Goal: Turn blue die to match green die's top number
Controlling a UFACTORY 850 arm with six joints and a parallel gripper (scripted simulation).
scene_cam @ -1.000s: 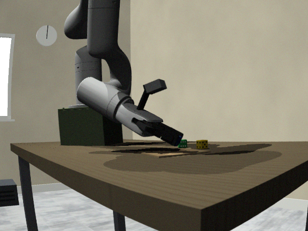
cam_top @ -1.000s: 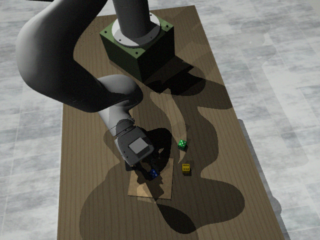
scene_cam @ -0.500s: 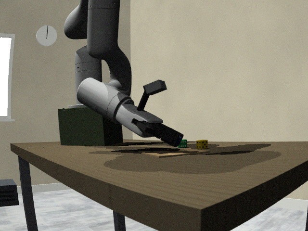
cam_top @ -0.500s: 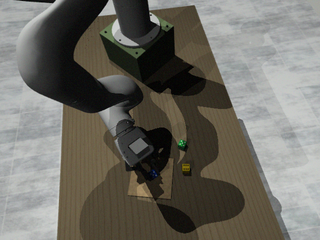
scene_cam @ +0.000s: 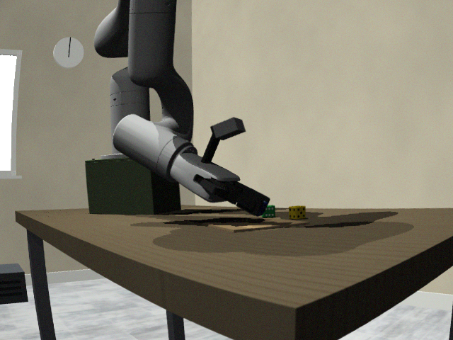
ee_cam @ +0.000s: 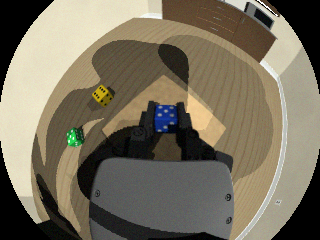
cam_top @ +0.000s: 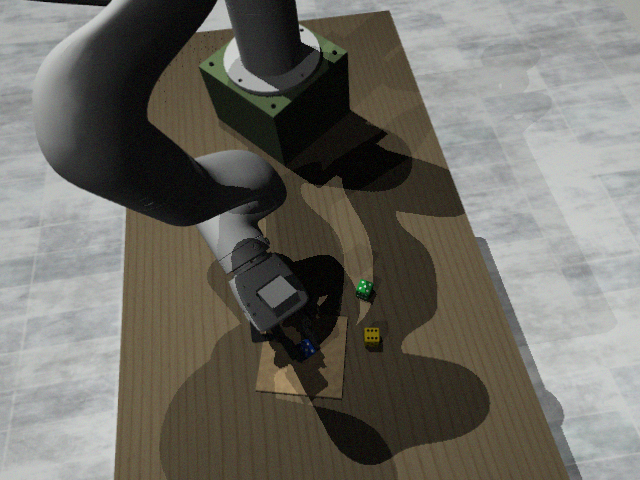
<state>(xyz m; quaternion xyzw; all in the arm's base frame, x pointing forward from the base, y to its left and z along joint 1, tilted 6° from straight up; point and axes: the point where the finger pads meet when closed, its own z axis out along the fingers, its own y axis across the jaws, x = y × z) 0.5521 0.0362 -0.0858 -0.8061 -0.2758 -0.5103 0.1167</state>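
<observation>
My gripper is now 4 cm above the tan mat. From my hand the other things lie so: yellow die: 12 cm to the left, 3 cm below, 2 cm behind; blue die: 1 cm below, 1 cm ahead; green die: 11 cm to the left, 11 cm behind, 3 cm below.
</observation>
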